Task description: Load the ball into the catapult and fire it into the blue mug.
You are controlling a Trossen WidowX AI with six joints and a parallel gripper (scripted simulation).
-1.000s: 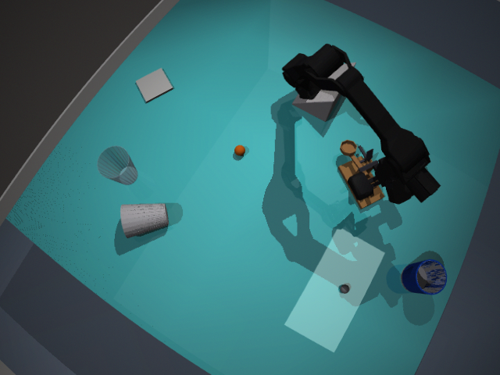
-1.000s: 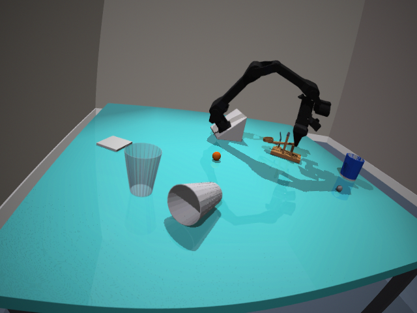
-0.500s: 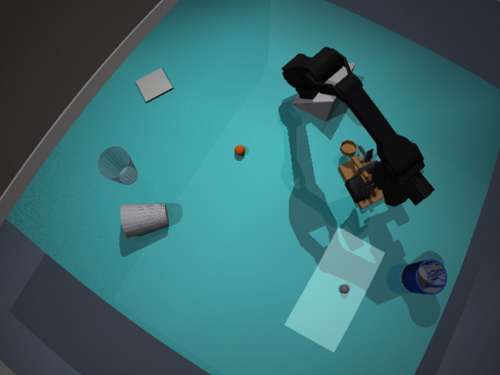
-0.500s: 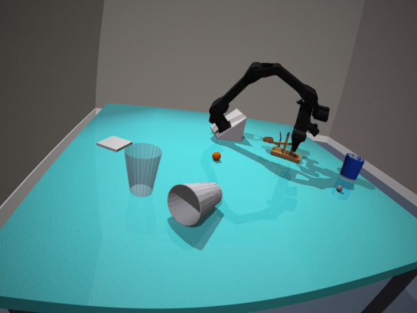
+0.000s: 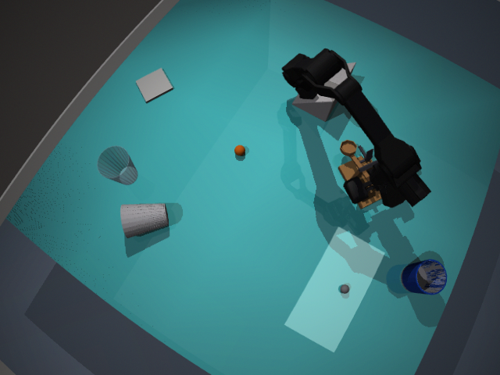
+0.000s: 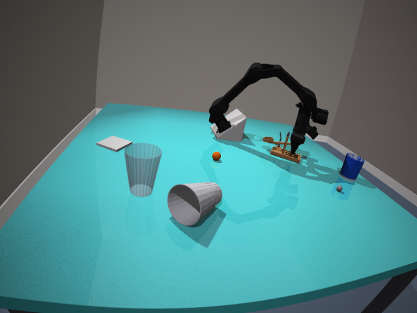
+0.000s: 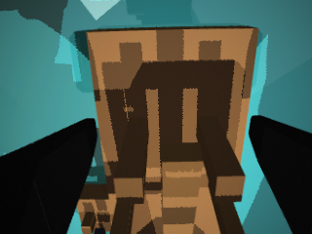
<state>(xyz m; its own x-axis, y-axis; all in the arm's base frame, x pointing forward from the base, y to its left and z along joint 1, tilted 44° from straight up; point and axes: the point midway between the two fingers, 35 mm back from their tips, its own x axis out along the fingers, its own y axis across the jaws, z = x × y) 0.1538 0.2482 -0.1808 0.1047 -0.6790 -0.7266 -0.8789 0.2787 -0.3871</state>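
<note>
The orange ball lies 130 mm ahead of my gripper tip, 370 mm to the right of it and 20 mm below it. Round my gripper tip: blue mug: 130 mm ahead, 260 mm to the left; then wooden catapult: 50 mm behind, 60 mm to the right, 20 mm above; then small grey ball: 270 mm ahead, 100 mm to the left, 20 mm below.
</note>
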